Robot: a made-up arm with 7 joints. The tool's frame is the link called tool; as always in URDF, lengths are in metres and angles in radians. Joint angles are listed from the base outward.
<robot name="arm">
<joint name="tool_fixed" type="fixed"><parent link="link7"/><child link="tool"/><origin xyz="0.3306 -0.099 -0.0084" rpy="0 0 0"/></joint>
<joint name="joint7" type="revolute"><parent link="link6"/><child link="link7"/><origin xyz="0.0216 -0.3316 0.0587" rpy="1.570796 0 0"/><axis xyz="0 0 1"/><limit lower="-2.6" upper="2.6"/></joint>
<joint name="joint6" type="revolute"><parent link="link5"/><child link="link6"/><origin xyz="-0.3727 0.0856 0.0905" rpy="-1.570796 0 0"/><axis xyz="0 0 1"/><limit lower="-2.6" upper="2.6"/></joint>
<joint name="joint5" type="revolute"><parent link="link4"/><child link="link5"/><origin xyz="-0.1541 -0.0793 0.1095" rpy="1.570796 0 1.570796"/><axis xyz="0 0 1"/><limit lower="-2.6" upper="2.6"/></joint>
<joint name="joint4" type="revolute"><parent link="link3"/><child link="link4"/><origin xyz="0.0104 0.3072 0.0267" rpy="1.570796 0 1.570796"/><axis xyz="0 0 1"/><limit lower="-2.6" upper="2.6"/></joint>
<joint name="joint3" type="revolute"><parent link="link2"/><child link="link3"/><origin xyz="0.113 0.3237 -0.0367" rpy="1.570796 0 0"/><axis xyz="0 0 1"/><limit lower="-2.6" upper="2.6"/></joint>
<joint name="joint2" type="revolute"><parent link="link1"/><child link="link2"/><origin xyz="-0.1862 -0.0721 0.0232" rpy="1.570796 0 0"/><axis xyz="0 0 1"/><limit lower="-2.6" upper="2.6"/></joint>
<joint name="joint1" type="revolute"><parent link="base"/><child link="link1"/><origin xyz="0 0 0.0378" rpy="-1.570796 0 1.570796"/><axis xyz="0 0 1"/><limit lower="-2.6" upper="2.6"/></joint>
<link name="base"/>
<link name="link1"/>
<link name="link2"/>
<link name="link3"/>
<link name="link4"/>
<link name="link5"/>
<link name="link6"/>
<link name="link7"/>
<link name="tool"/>
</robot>
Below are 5 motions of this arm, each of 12 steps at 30 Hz.
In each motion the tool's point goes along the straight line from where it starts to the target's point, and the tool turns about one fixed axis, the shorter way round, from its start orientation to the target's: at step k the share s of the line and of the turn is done. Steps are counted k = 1, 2, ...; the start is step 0. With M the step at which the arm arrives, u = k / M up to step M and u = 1 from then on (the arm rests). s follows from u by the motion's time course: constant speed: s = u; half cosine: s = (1 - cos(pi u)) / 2; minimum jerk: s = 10 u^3 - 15 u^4 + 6 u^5.
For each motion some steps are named. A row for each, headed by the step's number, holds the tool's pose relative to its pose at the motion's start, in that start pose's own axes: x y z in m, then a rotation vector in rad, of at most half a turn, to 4 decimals.
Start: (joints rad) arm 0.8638 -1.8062 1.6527 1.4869 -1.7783 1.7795 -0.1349
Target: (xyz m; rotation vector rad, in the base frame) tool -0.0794 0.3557 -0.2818 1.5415 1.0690 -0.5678
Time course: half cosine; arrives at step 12
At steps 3, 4, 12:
3: -0.0249 0.0042 0.0222 -0.0664 -0.0818 0.0351
4: -0.0424 0.0072 0.0380 -0.1134 -0.1396 0.0599
12: -0.1698 0.0289 0.1518 -0.4536 -0.5585 0.2394

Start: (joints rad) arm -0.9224 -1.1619 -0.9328 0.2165 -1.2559 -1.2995 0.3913
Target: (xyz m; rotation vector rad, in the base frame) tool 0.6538 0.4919 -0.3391 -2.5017 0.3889 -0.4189
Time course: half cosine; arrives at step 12
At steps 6, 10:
6: -0.1209 0.3456 -0.0840 -0.4917 -0.1265 -0.1438
10: -0.2257 0.6448 -0.1568 -0.9175 -0.2360 -0.2683

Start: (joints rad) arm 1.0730 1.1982 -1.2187 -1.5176 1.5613 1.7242 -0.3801
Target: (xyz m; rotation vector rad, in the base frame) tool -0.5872 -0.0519 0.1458 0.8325 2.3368 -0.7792
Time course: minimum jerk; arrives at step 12
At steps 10, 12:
10: -0.2065 -0.1956 0.1132 -0.5312 -0.1539 -0.8266
12: -0.2141 -0.2028 0.1174 -0.5508 -0.1596 -0.8570

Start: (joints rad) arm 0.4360 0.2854 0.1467 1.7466 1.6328 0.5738 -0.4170
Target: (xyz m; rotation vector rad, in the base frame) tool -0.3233 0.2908 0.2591 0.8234 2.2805 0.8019
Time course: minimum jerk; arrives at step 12
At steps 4, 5, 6, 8, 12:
4: 0.0278 -0.0017 0.0324 0.0927 -0.0283 0.0425
5: 0.0459 -0.0029 0.0536 0.1531 -0.0467 0.0702
6: 0.0663 -0.0041 0.0773 0.2209 -0.0674 0.1012
8: 0.1047 -0.0065 0.1221 0.3490 -0.1065 0.1599
12: 0.1326 -0.0083 0.1545 0.4417 -0.1348 0.2024

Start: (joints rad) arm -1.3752 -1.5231 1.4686 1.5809 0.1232 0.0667 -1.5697
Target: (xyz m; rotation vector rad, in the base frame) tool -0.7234 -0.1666 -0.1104 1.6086 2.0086 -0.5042
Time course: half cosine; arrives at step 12
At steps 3, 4, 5, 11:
3: -0.0200 -0.0021 -0.0022 -0.0006 -0.0629 -0.0364
4: -0.0341 -0.0036 -0.0038 -0.0011 -0.1074 -0.0622
5: -0.0506 -0.0053 -0.0056 -0.0016 -0.1592 -0.0921
11: -0.1342 -0.0140 -0.0148 -0.0042 -0.4224 -0.2444

